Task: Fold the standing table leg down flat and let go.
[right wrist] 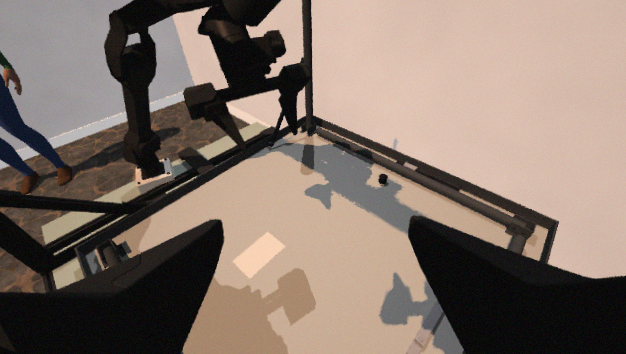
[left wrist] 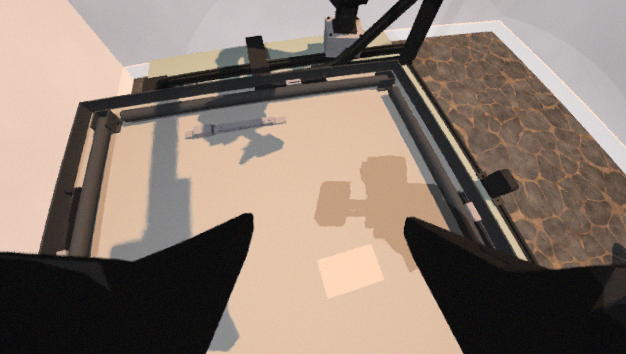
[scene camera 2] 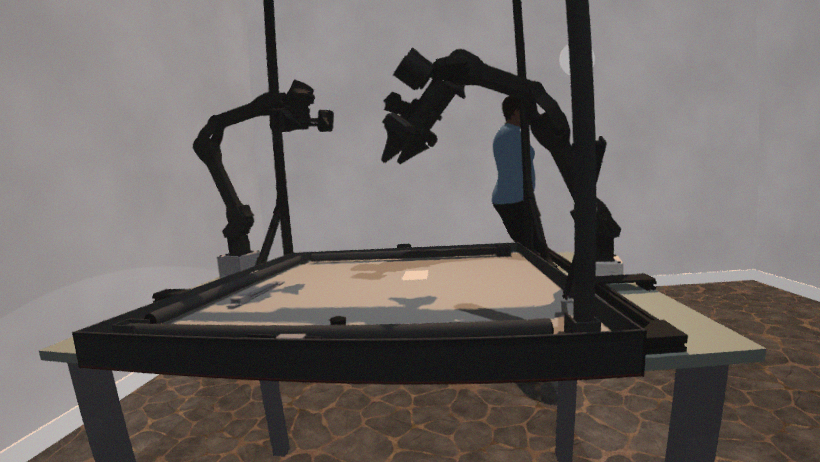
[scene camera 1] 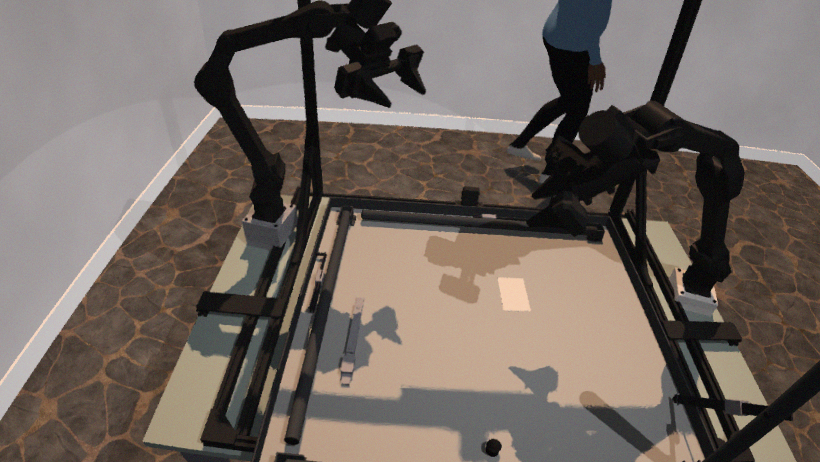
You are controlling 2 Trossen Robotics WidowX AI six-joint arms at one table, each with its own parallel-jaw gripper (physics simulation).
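Seen in the pictures: left gripper, fingertip midpoint: (right wrist: 271, 142) (left wrist: 329, 223) (scene camera 2: 391, 162) (scene camera 1: 530, 210); right gripper, fingertip midpoint: (right wrist: 317, 227) (scene camera 2: 314, 126) (scene camera 1: 408, 99); left arm's base, link origin: (right wrist: 153, 170) (scene camera 2: 599, 259) (scene camera 1: 696, 285); right arm's base, link origin: (left wrist: 344, 26) (scene camera 2: 239, 253) (scene camera 1: 269, 212).
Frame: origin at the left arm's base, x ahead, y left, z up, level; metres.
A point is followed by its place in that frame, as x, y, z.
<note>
The standing table leg (scene camera 1: 768, 412) @[0.077, 0.524, 0.249] (scene camera 2: 582, 172) @[0.068, 0.532, 0.213] (right wrist: 308, 60) @[0.076, 0.516, 0.251] is a thick dark post. It rises upright at the front right corner of the tan upturned table (scene camera 1: 430, 344) @[0.564, 0.386, -0.003] in both scene views. It does not show in the left wrist view. Other dark legs lie flat: one (scene camera 1: 318, 327) @[0.772, 0.452, 0.026] along the left edge, one (scene camera 2: 401, 328) @[0.281, 0.591, 0.033] along the front, one (scene camera 1: 424, 218) @[0.695, 0.034, 0.011] along the back. My left gripper (scene camera 1: 531, 209) @[0.448, 0.250, 0.267] (scene camera 2: 391, 161) @[0.448, 0.250, 0.267] (left wrist: 329, 223) @[0.448, 0.250, 0.267] (right wrist: 271, 142) @[0.448, 0.250, 0.267] is open and empty, high above the table, apart from the leg. My right gripper (scene camera 1: 407, 99) @[0.705, 0.183, 0.392] (right wrist: 317, 227) @[0.705, 0.183, 0.392] is open and empty, raised at the back left.
A thin metal bar (scene camera 1: 353, 332) @[0.711, 0.424, 0.008] (left wrist: 235, 126) @[0.704, 0.431, 0.009] lies on the table at the left. A black knob (scene camera 1: 492, 447) @[0.403, 0.565, 0.025] (right wrist: 383, 178) @[0.408, 0.554, 0.023] stands near the front edge. Slim rig posts (scene camera 1: 309, 97) @[1.017, 0.010, 0.270] (scene camera 2: 519, 57) @[0.204, -0.239, 0.609] rise at the back corners. A person (scene camera 1: 576, 68) (scene camera 2: 510, 160) is behind the table.
</note>
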